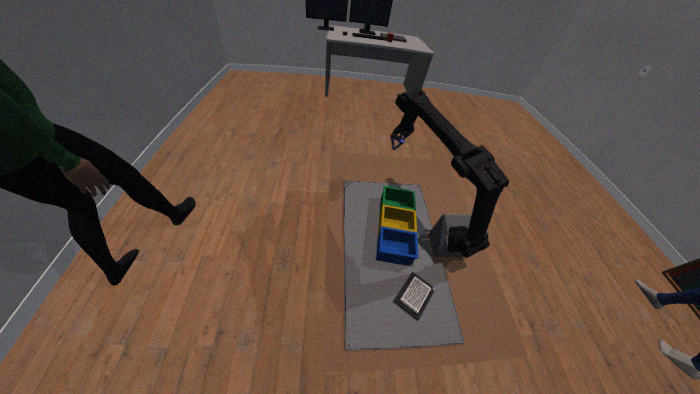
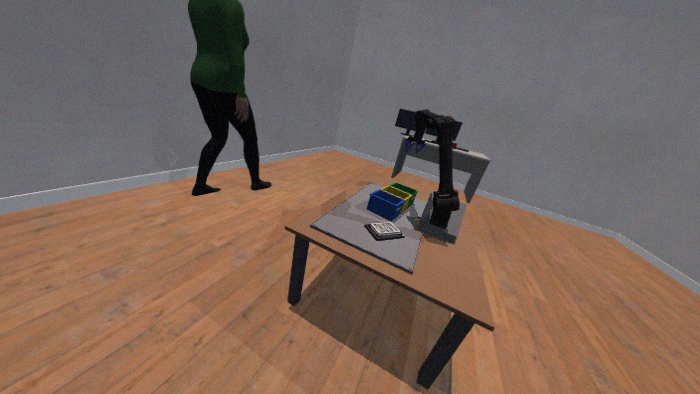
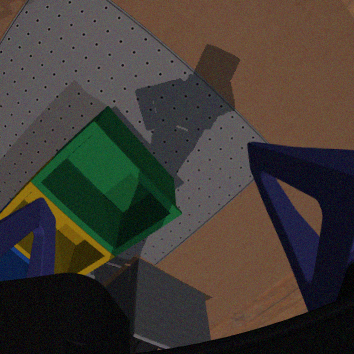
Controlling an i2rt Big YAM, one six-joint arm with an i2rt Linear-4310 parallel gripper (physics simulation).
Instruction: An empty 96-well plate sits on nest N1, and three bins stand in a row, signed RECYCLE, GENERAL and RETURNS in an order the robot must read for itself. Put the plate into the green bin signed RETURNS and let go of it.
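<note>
The white 96-well plate [image 1: 416,294] [image 2: 386,229] sits on the dark nest [image 1: 407,308] [image 2: 390,238] near the front of the grey board. The green bin [image 1: 398,198] [image 3: 100,170] is the rear one in a touching row. The yellow bin [image 1: 399,220] [image 3: 75,232] is in the middle and the blue bin [image 1: 397,246] [image 2: 384,204] [image 3: 12,265] is nearest the plate. No sign lettering is readable. My gripper [image 1: 398,142] [image 2: 413,150] [image 3: 142,182] is open and empty, high above and behind the green bin, far from the plate.
The perforated grey board [image 1: 360,320] [image 2: 345,225] [image 3: 40,35] lies on the brown table [image 1: 480,320] [image 2: 450,280]. The arm's grey base block [image 3: 170,295] stands beside the bins. A person in green [image 1: 20,125] [image 2: 218,60] stands left of the table; a white desk [image 1: 380,45] stands behind.
</note>
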